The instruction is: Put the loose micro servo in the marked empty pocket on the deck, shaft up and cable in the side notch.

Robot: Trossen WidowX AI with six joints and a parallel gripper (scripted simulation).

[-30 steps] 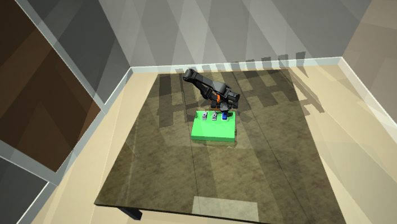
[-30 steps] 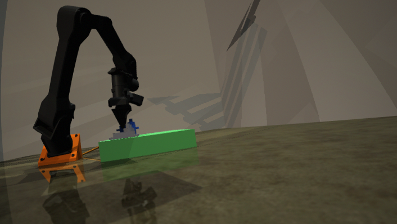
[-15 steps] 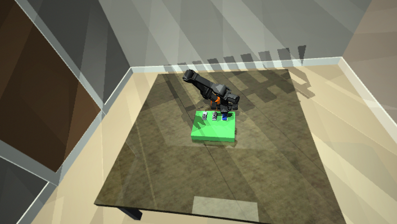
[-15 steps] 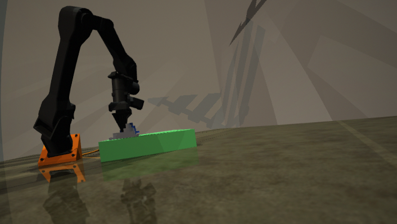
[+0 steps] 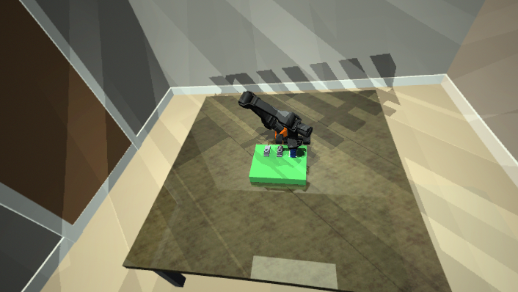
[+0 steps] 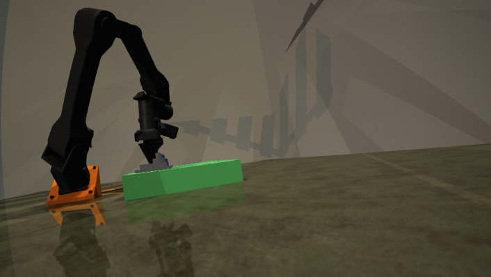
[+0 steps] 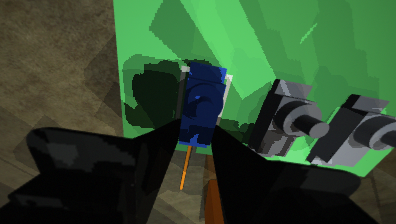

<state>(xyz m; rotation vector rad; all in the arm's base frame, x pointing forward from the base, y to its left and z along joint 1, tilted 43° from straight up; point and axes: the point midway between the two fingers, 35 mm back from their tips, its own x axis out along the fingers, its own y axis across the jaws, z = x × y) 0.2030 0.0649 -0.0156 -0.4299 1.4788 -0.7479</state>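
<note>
The green deck is 110 mm ahead of my gripper tip, 100 mm to the right of it and 30 mm below it.
</note>
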